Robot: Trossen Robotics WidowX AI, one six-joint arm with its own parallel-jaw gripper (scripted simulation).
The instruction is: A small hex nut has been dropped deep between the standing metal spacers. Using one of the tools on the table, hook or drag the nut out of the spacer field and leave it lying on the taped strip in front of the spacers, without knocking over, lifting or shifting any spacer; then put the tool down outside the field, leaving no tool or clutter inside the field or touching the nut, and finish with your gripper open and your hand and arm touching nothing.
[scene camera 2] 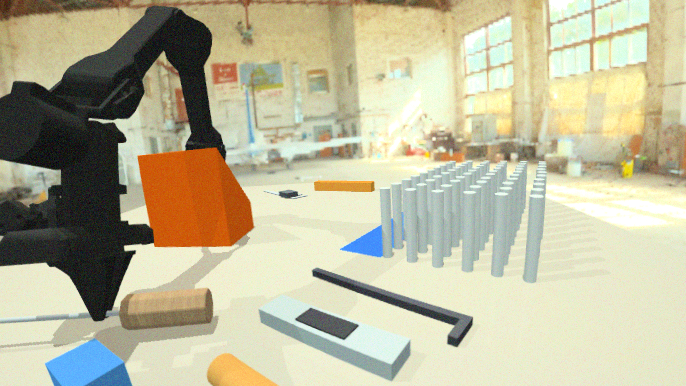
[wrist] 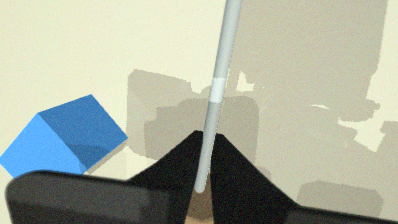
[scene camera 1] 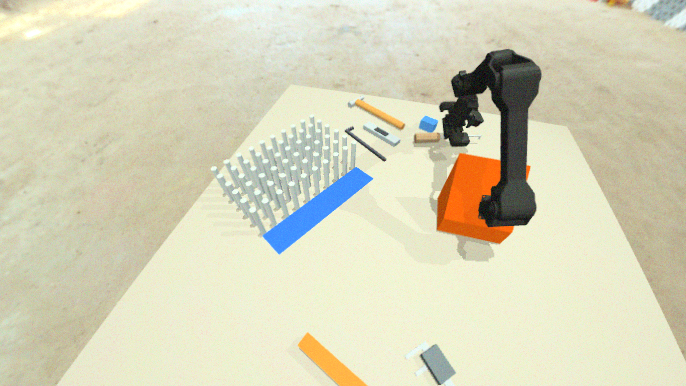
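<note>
The wrist view shows my gripper. Scene camera 1 shows my gripper too. A black L-shaped key and a blue taped strip are in sight as well as the gripper.
</note>
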